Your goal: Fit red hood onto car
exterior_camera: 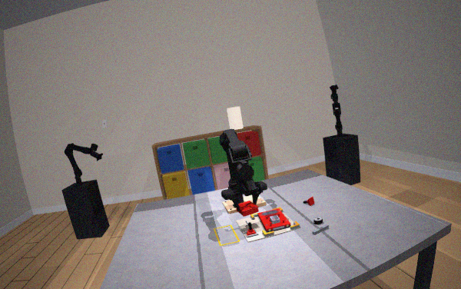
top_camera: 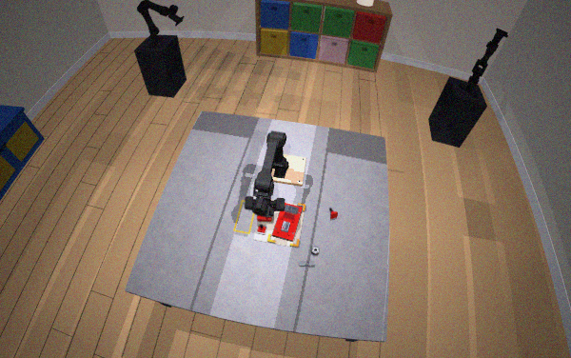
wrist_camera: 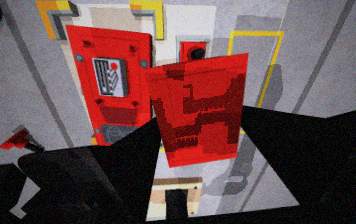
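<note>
The grey engine block is 2 cm ahead of my gripper tip, 12 cm to the left of it and 8 cm below it. The rest, counted from my gripper tip: wheel: 11 cm ahead, 28 cm to the left, 10 cm below; then red hood: 1 cm above.
</note>
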